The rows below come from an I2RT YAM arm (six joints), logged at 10 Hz.
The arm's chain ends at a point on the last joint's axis. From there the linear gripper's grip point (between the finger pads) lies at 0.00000 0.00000 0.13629 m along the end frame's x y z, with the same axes.
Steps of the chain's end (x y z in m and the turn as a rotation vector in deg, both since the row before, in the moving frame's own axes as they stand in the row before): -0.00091, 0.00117, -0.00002, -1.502, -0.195, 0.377; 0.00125, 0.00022, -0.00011, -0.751, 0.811, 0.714; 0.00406, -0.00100, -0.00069, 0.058, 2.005, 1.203; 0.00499, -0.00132, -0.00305, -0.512, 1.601, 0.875; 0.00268, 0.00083, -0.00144, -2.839, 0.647, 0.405; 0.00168, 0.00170, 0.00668, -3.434, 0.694, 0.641; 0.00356, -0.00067, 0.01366, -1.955, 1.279, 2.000
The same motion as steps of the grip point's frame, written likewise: -0.00139, 0.00474, -0.00007, -1.502, -0.195, 0.377; 0.00317, 0.00202, -0.00014, -0.751, 0.811, 0.714; 0.00883, -0.00109, -0.00077, 0.058, 2.005, 1.203; 0.00879, -0.00007, -0.00311, -0.512, 1.601, 0.875; 0.00419, 0.00759, -0.00162, -2.839, 0.647, 0.405; 0.00328, 0.00987, 0.00643, -3.434, 0.694, 0.641; 0.00652, 0.00403, 0.01355, -1.955, 1.279, 2.000
